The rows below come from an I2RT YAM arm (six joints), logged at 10 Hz.
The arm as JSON. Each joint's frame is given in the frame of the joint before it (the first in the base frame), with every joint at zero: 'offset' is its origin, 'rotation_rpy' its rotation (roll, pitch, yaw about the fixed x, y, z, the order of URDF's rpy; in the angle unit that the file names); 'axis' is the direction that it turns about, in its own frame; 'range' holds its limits. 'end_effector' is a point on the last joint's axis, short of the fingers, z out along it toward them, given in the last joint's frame.
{
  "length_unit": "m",
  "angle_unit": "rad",
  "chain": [
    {
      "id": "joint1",
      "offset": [
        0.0,
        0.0,
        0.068
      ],
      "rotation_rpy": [
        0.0,
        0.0,
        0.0
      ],
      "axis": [
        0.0,
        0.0,
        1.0
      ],
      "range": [
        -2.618,
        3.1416
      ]
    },
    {
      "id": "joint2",
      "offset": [
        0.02,
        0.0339,
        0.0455
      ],
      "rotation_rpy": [
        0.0,
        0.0,
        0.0
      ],
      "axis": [
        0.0,
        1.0,
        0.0
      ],
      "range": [
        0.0,
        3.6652
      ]
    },
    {
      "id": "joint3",
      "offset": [
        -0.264,
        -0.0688,
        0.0
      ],
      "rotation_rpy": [
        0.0,
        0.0,
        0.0
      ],
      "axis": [
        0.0,
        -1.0,
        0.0
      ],
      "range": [
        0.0,
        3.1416
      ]
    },
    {
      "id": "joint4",
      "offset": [
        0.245,
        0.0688,
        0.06
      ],
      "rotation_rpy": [
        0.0,
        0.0,
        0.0
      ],
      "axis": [
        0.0,
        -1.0,
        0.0
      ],
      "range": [
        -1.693,
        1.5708
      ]
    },
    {
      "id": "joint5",
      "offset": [
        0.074,
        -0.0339,
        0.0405
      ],
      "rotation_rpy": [
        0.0,
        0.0,
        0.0
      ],
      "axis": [
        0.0,
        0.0,
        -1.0
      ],
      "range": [
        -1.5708,
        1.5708
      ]
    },
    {
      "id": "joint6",
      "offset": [
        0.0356,
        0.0,
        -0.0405
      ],
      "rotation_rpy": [
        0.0,
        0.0,
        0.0
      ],
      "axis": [
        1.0,
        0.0,
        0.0
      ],
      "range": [
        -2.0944,
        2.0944
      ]
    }
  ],
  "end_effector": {
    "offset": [
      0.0,
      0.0,
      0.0
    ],
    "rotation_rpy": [
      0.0,
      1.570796,
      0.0
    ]
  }
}
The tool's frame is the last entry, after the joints.
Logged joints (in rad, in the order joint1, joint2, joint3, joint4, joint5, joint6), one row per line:
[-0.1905, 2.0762, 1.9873, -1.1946, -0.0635, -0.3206]
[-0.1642, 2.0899, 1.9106, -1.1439, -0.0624, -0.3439]
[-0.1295, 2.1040, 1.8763, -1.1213, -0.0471, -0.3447]
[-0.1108, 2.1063, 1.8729, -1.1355, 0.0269, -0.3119]
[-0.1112, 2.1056, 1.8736, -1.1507, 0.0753, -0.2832]
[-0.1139, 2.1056, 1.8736, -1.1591, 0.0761, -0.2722]
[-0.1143, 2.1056, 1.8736, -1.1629, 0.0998, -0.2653]
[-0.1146, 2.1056, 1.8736, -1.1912, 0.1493, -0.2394]
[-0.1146, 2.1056, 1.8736, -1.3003, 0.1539, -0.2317]
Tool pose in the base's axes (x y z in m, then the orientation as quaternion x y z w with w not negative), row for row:
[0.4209, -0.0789, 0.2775, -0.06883, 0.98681, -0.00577, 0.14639]
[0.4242, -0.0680, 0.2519, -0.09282, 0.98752, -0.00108, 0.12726]
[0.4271, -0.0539, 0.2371, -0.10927, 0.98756, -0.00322, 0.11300]
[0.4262, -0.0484, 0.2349, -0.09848, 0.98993, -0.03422, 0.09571]
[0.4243, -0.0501, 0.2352, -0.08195, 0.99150, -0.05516, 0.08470]
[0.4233, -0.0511, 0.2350, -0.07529, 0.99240, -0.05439, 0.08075]
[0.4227, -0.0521, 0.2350, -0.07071, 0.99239, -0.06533, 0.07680]
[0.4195, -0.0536, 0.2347, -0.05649, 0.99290, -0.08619, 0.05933]
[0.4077, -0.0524, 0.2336, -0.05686, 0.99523, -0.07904, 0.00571]
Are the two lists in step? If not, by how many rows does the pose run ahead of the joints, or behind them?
They are in step.
